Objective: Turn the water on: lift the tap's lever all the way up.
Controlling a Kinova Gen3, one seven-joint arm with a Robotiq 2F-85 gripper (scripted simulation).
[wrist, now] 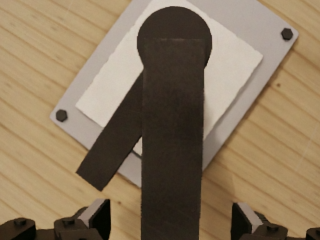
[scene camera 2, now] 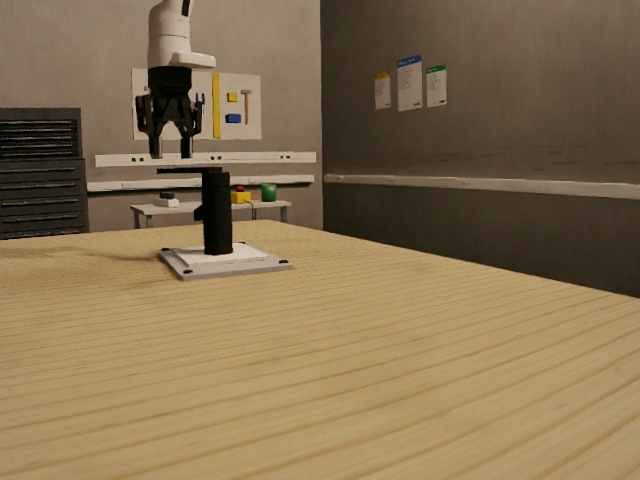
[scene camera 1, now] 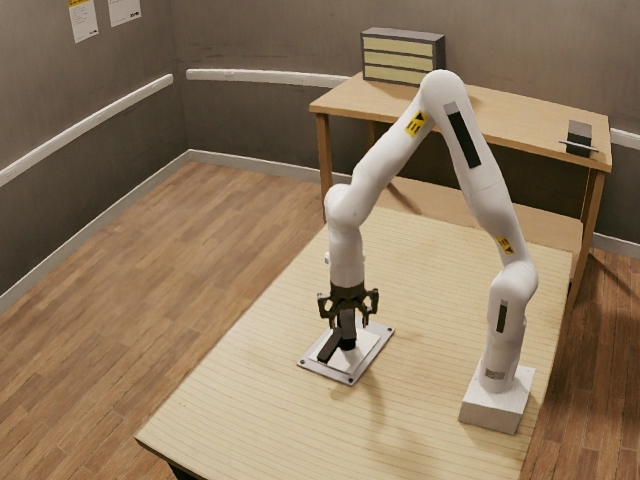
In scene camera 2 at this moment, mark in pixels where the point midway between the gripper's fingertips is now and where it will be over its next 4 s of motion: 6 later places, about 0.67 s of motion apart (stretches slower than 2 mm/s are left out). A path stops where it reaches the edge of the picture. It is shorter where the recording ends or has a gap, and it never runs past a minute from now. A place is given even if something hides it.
My gripper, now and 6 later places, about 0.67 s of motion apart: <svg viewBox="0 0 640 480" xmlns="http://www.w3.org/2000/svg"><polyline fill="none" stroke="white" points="172,159 173,165 173,177 173,181 173,183 175,169 177,161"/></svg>
